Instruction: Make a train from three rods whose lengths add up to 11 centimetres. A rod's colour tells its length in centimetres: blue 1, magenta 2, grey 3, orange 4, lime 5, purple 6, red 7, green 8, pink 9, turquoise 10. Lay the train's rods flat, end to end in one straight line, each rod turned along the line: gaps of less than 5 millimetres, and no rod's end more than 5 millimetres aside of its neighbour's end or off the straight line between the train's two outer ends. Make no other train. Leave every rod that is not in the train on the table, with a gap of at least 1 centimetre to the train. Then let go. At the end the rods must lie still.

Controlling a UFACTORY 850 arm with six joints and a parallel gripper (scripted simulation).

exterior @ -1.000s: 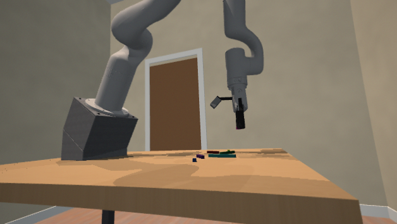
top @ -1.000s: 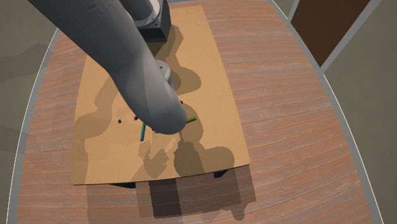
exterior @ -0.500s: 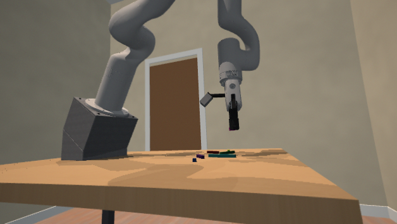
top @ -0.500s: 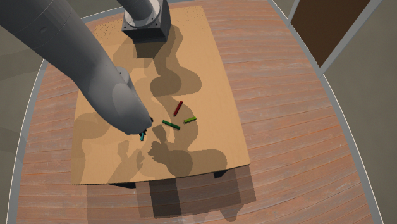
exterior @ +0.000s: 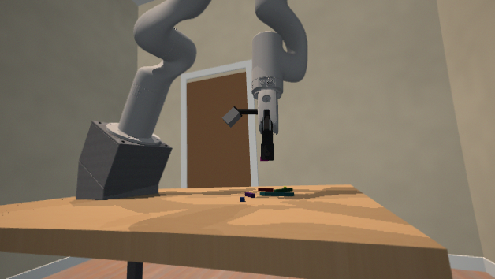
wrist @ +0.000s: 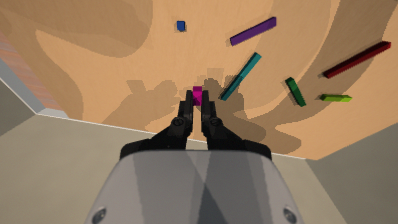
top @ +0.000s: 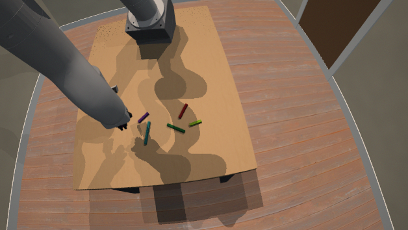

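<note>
My hand is 110 mm above the small blue rod, 50 mm to the left of it and 50 mm past it. From my hand the other things lie so: turquoise rod (110 mm below, 70 mm to the left, 10 mm behind); then purple rod (110 mm below, 80 mm behind, 50 mm to the left); then magenta rod (20 mm below, 10 mm behind).
</note>
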